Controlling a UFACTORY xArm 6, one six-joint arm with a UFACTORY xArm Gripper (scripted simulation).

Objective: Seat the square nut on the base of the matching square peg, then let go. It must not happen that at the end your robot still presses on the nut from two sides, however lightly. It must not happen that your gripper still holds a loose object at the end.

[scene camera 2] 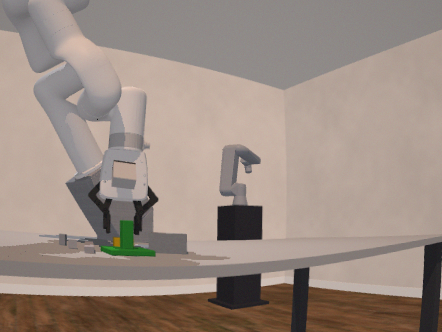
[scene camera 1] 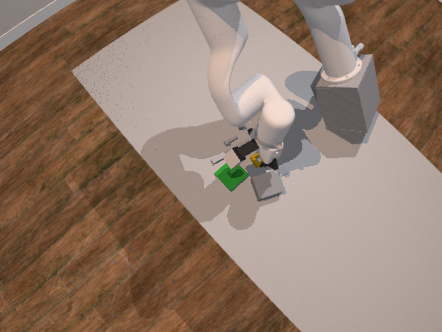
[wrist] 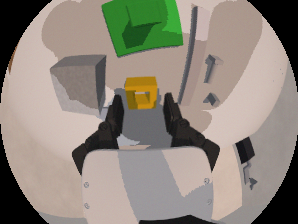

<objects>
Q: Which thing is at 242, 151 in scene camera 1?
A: The gripper.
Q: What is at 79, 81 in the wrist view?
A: A grey block.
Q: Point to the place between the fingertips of the gripper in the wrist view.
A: At 143, 101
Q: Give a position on a grey block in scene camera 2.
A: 165, 243
</objects>
